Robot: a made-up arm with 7 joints.
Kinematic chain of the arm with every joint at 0, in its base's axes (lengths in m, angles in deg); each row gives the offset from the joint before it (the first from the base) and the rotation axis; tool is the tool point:
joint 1: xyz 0.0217 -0.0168 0.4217 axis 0 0.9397 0.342
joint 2: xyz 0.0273 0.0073 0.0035 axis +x
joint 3: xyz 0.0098 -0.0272 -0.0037 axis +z
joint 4: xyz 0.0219 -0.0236 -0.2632 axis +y
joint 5: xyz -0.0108 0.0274 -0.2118 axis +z
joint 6: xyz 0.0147 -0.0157 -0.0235 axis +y
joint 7: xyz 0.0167 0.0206 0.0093 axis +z
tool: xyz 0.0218 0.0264 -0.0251
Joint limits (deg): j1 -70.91..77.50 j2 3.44..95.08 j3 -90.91..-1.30 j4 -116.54..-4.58 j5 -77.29..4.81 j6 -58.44..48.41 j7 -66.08..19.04
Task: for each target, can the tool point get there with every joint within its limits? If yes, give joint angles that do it. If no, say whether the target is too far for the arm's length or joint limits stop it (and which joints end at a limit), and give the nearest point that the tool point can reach.
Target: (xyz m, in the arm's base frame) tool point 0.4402 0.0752 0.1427
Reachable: yes | joints -24.66 37.46 -24.35 -49.06 -47.15 27.49 -26.18
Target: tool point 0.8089 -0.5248 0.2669
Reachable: no: too far | nearest point 0.4922 -0.2820 0.3188 | short by 0.402 m
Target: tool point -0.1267 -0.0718 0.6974
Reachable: no: joint limits stop it (at a limit: joint 1, joint 2, joint 3, joint 4, joint 5) | nearest point 0.1272 0.0233 0.6866 | short by 0.271 m
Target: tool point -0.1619 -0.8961 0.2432
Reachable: no: too far | nearest point -0.1811 -0.3736 0.2430 | short by 0.523 m
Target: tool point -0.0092 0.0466 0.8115
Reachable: no: joint limits stop it (at a limit: joint 1, joint 2, joint 3, joint 5, joint 7) | nearest point 0.1442 0.0384 0.7279 | short by 0.175 m
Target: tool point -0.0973 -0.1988 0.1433
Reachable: yes | joints 52.30 18.06 -73.32 -87.75 -35.07 -34.94 -37.18
